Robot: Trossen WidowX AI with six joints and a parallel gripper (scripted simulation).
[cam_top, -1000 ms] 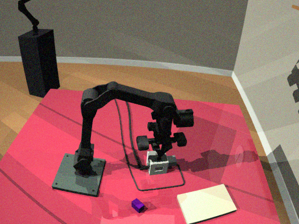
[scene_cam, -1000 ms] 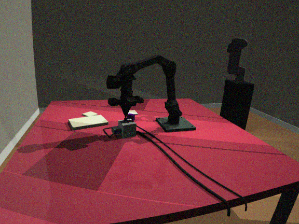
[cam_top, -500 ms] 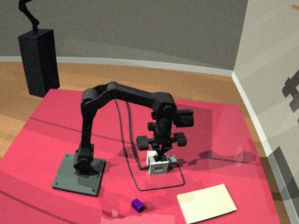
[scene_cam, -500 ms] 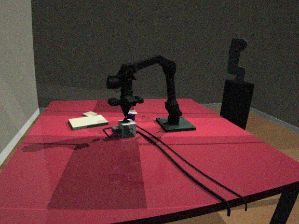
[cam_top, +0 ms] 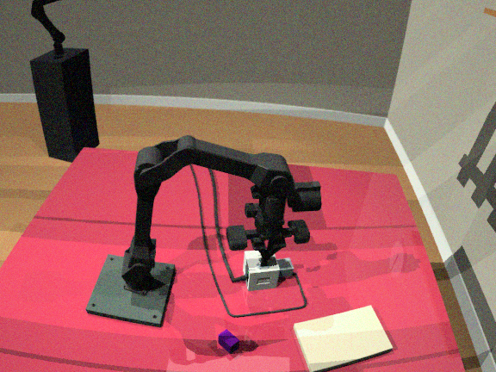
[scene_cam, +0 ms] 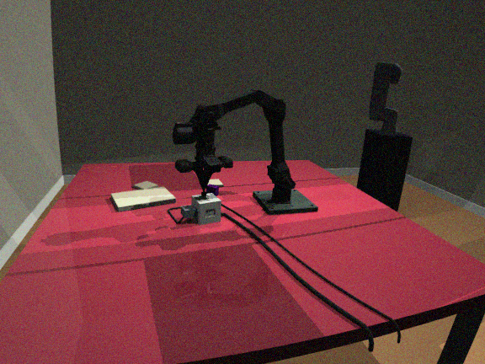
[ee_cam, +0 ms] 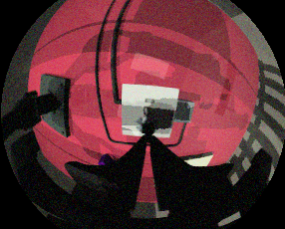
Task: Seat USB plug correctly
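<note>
The dark USB plug lies 20 mm below my gripper tip. From my gripper tip the other things lie so: purple block (30 mm behind, 210 mm to the right, 80 mm below); cream pad (240 mm ahead, 120 mm to the right, 90 mm below).
</note>
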